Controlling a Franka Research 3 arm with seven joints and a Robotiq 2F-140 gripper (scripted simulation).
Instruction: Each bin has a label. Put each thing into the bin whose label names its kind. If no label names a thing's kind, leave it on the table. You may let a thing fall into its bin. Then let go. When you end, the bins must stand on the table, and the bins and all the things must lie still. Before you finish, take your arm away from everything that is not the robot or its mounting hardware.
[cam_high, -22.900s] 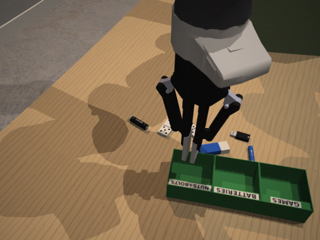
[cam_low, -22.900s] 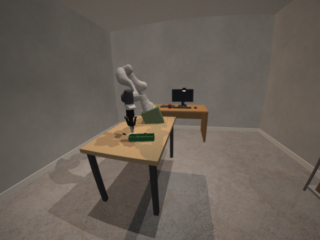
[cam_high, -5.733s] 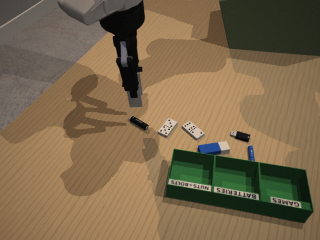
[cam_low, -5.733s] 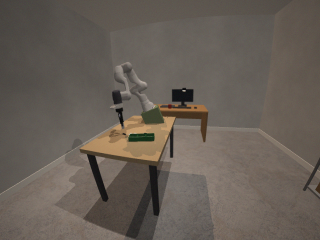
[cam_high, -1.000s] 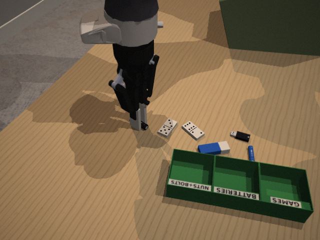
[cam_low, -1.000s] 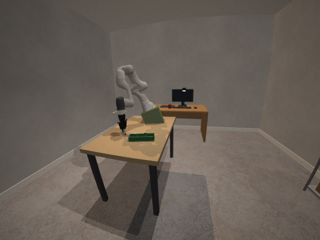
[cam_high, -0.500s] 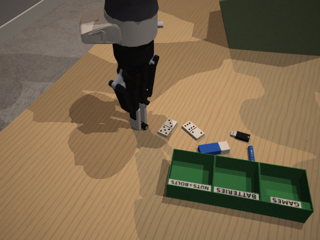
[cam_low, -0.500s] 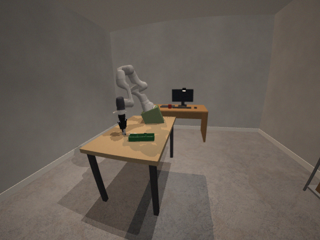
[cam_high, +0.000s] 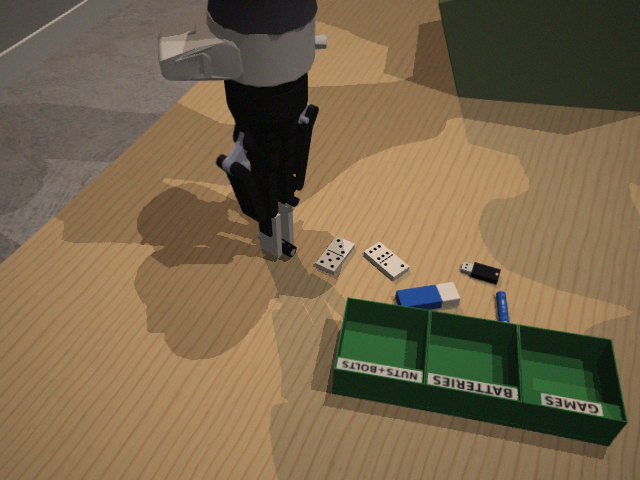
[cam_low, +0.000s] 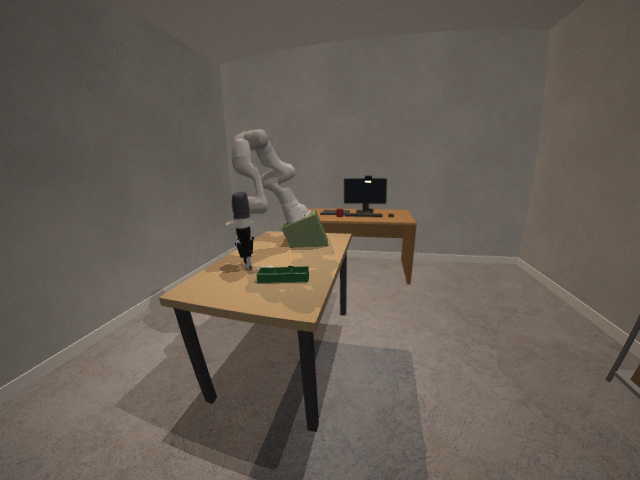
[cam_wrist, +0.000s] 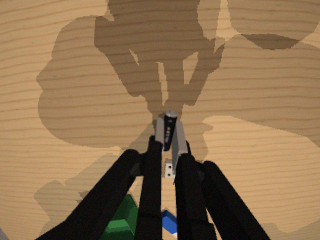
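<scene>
The blue battery lies 60 mm behind my hand, 260 mm to the left of it and 40 mm below it. Round my hand: black USB stick: 100 mm behind, 210 mm to the left, 40 mm below; then black battery: 30 mm below; then eraser: 30 mm behind, 190 mm to the left, 40 mm below.
</scene>
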